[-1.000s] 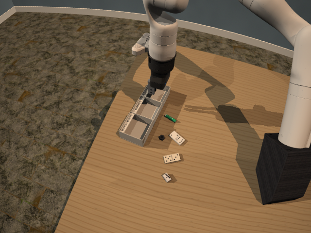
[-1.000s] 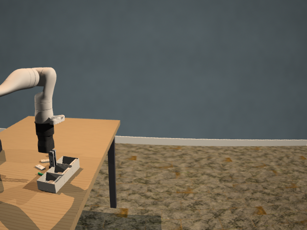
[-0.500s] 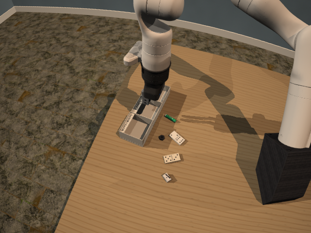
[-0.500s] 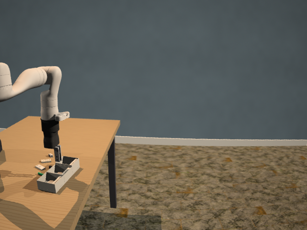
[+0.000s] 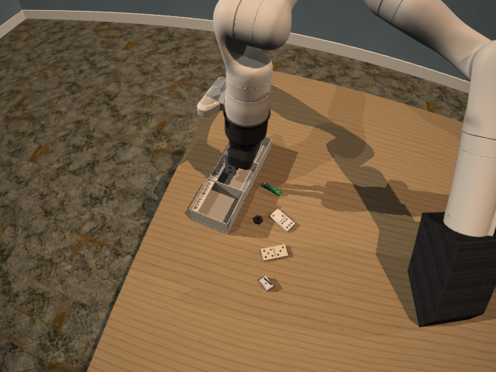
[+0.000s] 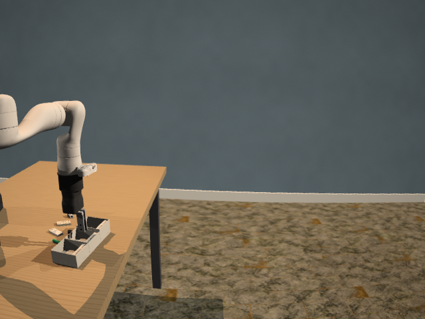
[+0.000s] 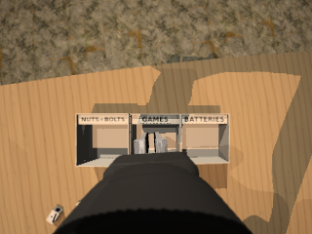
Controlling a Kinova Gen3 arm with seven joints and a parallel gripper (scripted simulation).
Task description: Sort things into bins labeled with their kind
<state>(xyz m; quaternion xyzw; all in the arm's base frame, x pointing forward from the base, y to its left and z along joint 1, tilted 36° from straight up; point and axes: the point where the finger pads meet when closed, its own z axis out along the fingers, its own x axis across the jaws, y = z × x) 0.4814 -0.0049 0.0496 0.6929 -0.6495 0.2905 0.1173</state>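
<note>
My gripper is now 1 cm to the left of the grey bin row and 5 cm above it. From my hand the other things lie so: green battery: 9 cm behind, 2 cm to the right, 6 cm below; black nut: 8 cm behind, 7 cm to the left, 6 cm below.
</note>
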